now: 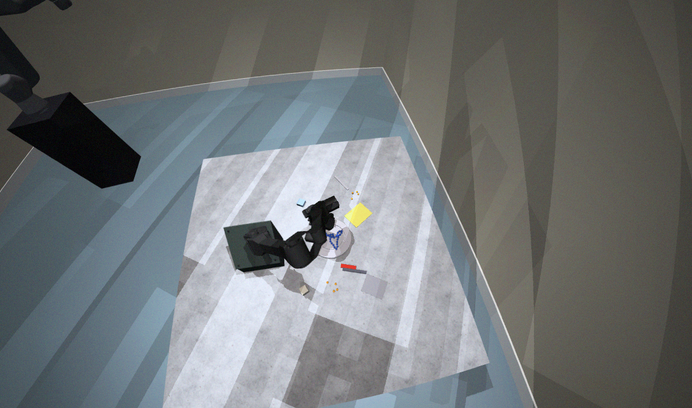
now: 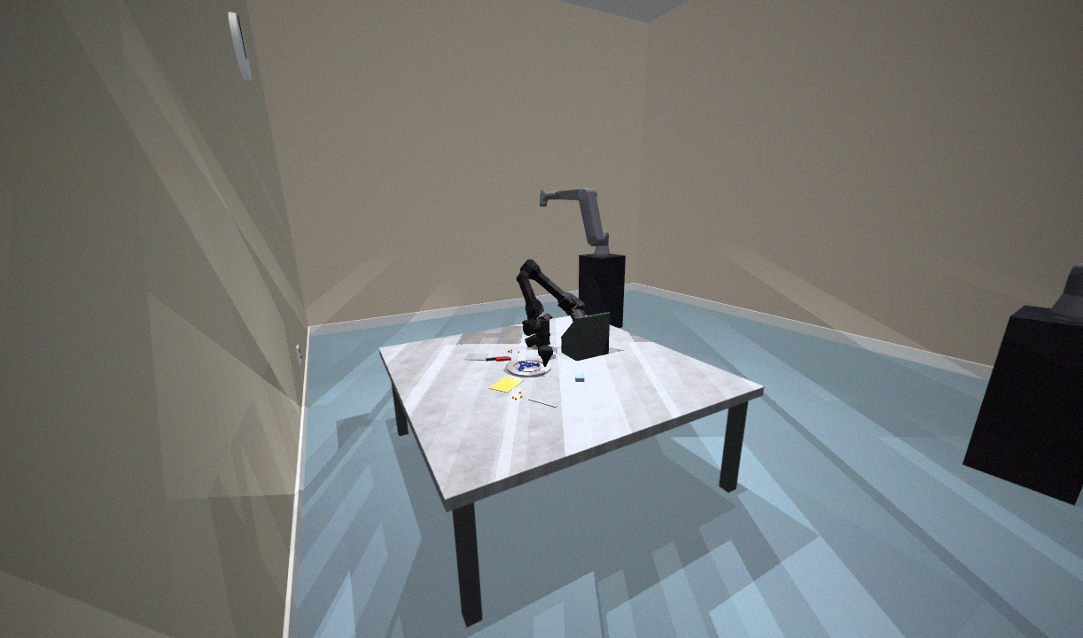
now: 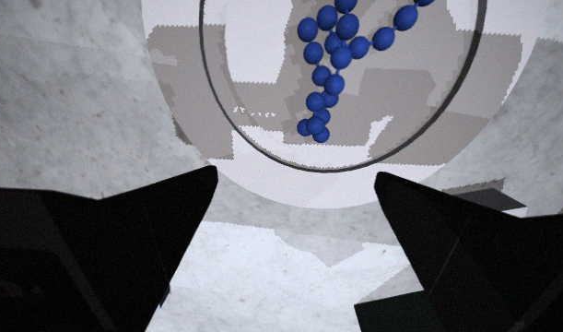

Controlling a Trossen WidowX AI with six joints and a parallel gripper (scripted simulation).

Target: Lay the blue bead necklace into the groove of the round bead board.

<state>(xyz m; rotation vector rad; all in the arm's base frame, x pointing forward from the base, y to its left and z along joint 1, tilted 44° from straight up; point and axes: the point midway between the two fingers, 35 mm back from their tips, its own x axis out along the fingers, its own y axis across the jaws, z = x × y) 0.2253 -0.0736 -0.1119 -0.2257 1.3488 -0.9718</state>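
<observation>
Now: gripper tip 50 mm to the left of the round white bead board, 50 mm short of it and 20 mm above it. From my gripper tip the other things lie so: blue block 190 mm to the left, 60 mm behind, 20 mm below; yellow sheet 220 mm ahead, 40 mm to the left, 30 mm below; grey tool 220 mm to the right, 110 mm ahead, 30 mm below.
</observation>
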